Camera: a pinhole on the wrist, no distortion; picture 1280 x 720 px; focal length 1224.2 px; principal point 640.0 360.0 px. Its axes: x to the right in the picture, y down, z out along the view. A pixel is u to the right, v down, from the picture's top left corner.
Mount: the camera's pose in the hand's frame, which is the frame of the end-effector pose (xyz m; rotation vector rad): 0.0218 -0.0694 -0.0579 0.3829 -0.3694 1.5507
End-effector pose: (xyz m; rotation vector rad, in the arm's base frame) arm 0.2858 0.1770 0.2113 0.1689 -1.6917 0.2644
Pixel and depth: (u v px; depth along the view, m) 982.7 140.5 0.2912
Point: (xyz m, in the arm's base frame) 0.0824 -0.0097 0.2679
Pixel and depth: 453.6 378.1 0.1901
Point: 0.2378 -0.0242 0.2346
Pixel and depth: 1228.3 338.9 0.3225
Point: 0.0167 0.0198 0.2100
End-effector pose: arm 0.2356 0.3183 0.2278 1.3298 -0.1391 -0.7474
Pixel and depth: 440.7 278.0 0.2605
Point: 0.0982 0.1569 0.0491
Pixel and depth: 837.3 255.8 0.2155
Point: 0.1369 0.1649 0.1292
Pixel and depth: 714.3 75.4 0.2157
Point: 0.1585 0.1542 0.0992
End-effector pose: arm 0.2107 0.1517 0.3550 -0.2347 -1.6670 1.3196
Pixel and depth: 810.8 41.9 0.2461
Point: 0.0898 0.0353 0.5380
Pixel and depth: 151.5 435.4 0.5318
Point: 0.1668 -0.2542 0.7871
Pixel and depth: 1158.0 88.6 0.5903
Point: -0.2666 -0.1684 0.5671
